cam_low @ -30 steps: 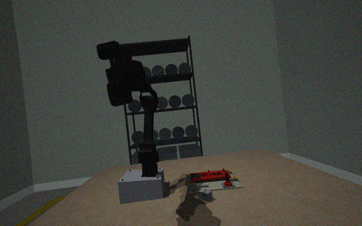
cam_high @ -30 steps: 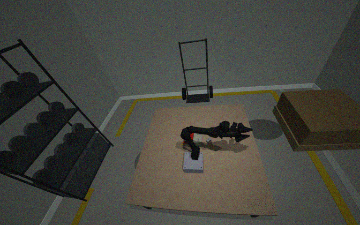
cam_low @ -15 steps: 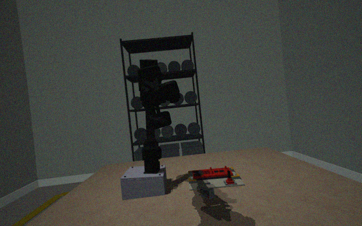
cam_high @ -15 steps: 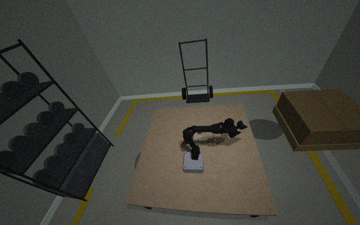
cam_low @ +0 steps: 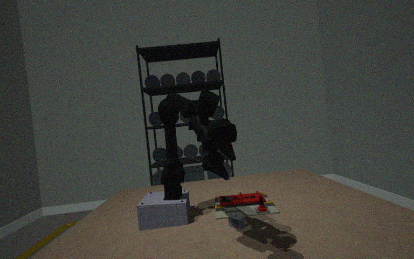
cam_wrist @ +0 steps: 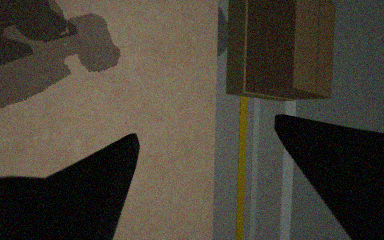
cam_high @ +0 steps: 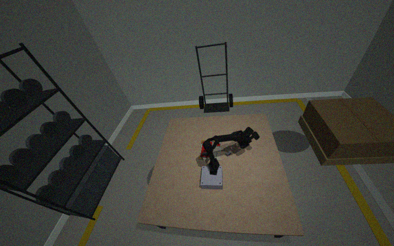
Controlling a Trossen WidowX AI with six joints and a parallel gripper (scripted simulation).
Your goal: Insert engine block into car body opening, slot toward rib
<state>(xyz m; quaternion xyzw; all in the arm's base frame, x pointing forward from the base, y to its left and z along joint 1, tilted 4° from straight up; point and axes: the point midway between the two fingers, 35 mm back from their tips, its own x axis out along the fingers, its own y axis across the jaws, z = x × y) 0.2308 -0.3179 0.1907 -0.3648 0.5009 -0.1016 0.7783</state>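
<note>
Now: gripper tip 230 mm to the right of the engine block and 220 mm above it. The rest, counted from my gripper tip: grey baseplate (40 mm ahead, 430 mm to the left, 230 mm below).
</note>
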